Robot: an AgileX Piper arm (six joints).
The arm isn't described. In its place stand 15 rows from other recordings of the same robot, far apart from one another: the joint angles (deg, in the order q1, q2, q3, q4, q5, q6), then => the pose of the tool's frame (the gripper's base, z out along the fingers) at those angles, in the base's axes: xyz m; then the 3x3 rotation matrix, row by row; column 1 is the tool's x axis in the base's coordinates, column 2 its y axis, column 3 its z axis.
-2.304 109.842 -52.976 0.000 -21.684 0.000 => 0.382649 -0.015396 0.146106; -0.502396 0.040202 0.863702; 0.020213 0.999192 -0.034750; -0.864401 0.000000 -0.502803
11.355 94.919 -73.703 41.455 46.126 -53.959 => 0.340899 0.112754 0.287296; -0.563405 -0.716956 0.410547; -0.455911 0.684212 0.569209; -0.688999 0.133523 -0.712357
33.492 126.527 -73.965 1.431 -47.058 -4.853 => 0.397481 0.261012 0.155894; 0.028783 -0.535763 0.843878; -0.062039 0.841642 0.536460; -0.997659 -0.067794 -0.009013
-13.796 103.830 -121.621 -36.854 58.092 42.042 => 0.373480 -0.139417 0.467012; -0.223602 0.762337 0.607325; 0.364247 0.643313 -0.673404; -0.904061 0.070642 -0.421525
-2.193 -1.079 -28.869 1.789 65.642 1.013 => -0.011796 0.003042 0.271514; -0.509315 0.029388 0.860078; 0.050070 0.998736 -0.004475; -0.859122 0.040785 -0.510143
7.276 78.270 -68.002 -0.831 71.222 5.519 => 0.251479 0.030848 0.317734; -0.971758 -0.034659 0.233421; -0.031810 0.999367 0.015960; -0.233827 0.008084 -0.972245
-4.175 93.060 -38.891 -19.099 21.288 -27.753 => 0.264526 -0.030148 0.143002; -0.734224 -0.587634 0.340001; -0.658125 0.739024 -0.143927; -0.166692 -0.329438 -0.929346
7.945 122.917 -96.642 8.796 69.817 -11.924 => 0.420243 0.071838 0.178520; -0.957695 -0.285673 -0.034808; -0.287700 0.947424 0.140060; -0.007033 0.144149 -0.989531
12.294 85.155 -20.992 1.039 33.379 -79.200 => 0.154173 0.034527 0.112707; 0.010692 -0.998910 -0.045444; -0.999943 -0.010717 0.000307; -0.000794 0.045438 -0.998967
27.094 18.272 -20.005 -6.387 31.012 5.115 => 0.067637 0.028744 0.262292; -0.361272 -0.410445 0.837268; -0.191969 0.911416 0.363961; -0.912486 -0.029241 -0.408062
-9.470 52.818 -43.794 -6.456 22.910 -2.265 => 0.189630 -0.035669 0.334650; -0.469273 0.137259 0.872320; -0.066456 0.979555 -0.189883; -0.880549 -0.147078 -0.450557
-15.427 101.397 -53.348 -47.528 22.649 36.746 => 0.318090 -0.114592 0.162465; -0.873989 0.270935 0.403406; 0.094399 0.908994 -0.405979; -0.476688 -0.316740 -0.820027
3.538 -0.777 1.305 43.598 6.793 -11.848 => 0.055504 0.010869 0.198505; -0.081634 -0.117580 0.989702; 0.517425 0.843710 0.142914; -0.851826 0.523763 -0.008037
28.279 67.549 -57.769 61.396 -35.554 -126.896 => 0.246964 0.080108 0.418812; 0.043804 0.212053 0.976276; -0.898133 0.436335 -0.054477; -0.437536 -0.874440 0.209565
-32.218 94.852 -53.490 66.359 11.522 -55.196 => 0.300583 -0.169737 0.211409; -0.469904 0.503685 0.724908; 0.512502 0.824309 -0.240534; -0.718701 0.258489 -0.645486
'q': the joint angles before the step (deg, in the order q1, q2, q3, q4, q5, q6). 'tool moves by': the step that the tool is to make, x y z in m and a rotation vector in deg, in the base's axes. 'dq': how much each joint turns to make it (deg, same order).
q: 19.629, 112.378, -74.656, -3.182, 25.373, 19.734
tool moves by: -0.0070, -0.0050, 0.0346, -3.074, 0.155, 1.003
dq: 0.106, -4.194, -2.209, -2.929, 7.607, 0.009
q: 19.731, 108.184, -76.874, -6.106, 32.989, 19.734
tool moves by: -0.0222, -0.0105, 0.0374, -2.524, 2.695, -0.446
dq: -0.003, -6.266, -0.381, -0.956, 10.081, -0.284
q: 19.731, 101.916, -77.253, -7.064, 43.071, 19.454
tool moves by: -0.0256, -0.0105, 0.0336, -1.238, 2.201, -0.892
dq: -0.003, -6.172, 0.012, -0.057, 8.704, -0.139
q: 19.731, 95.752, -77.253, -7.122, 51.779, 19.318
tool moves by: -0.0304, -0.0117, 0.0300, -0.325, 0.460, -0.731
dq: -0.011, -6.965, 1.407, 0.004, 6.145, -0.031
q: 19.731, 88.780, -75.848, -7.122, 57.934, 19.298
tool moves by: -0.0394, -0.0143, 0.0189, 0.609, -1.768, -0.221
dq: 0.006, -9.032, 5.382, -0.003, 1.795, 0.006
